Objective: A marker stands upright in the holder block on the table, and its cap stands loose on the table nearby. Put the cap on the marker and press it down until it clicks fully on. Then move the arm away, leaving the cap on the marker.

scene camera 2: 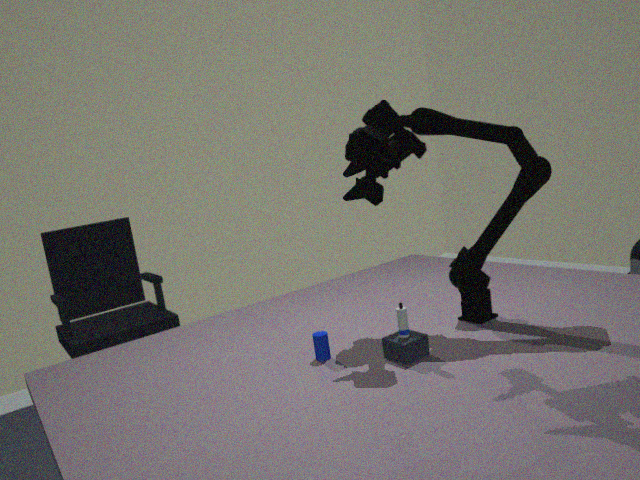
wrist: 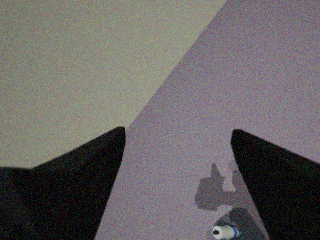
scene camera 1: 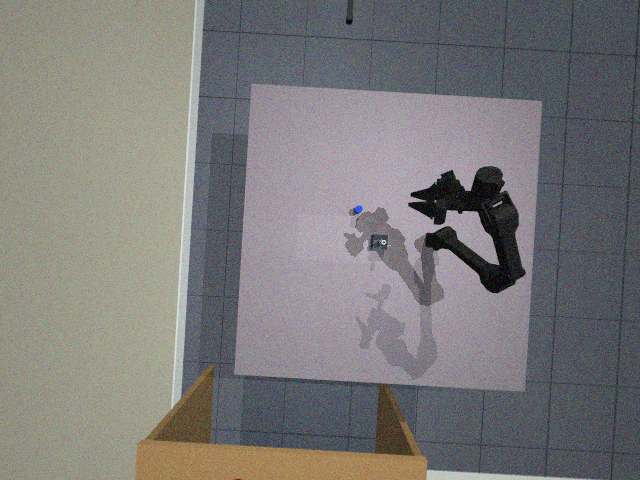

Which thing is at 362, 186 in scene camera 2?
The gripper.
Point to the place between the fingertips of the gripper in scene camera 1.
At 409, 199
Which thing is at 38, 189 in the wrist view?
The gripper.
